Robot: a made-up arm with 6 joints. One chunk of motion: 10 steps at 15 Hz.
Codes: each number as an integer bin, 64 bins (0 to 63) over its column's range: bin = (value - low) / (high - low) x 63, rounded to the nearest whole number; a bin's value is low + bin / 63 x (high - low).
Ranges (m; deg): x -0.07..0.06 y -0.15..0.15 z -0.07..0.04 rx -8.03..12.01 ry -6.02..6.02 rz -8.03..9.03
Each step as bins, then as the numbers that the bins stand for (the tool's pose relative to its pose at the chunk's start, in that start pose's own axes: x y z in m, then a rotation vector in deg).
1 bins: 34 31 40 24 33 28
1 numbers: 0.0002 -0.0024 -0.0002 -0.40 0.29 -0.45
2 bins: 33 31 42 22 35 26
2 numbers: -0.0019 -0.0024 0.0033 -1.03 0.67 -0.99
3 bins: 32 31 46 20 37 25
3 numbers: -0.0040 -0.0024 0.0103 -1.67 1.05 -1.26
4 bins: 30 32 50 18 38 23
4 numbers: -0.0081 0.0024 0.0173 -2.30 1.24 -1.80
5 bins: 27 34 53 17 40 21
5 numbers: -0.0143 0.0119 0.0225 -2.62 1.62 -2.34
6 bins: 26 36 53 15 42 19
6 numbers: -0.0163 0.0214 0.0225 -3.26 2.01 -2.88
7 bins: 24 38 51 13 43 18
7 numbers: -0.0205 0.0310 0.0190 -3.89 2.20 -3.16
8 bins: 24 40 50 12 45 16
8 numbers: -0.0205 0.0405 0.0173 -4.21 2.58 -3.70
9 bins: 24 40 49 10 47 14
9 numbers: -0.0205 0.0405 0.0156 -4.85 2.96 -4.24
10 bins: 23 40 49 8 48 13
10 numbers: -0.0225 0.0405 0.0156 -5.49 3.15 -4.51
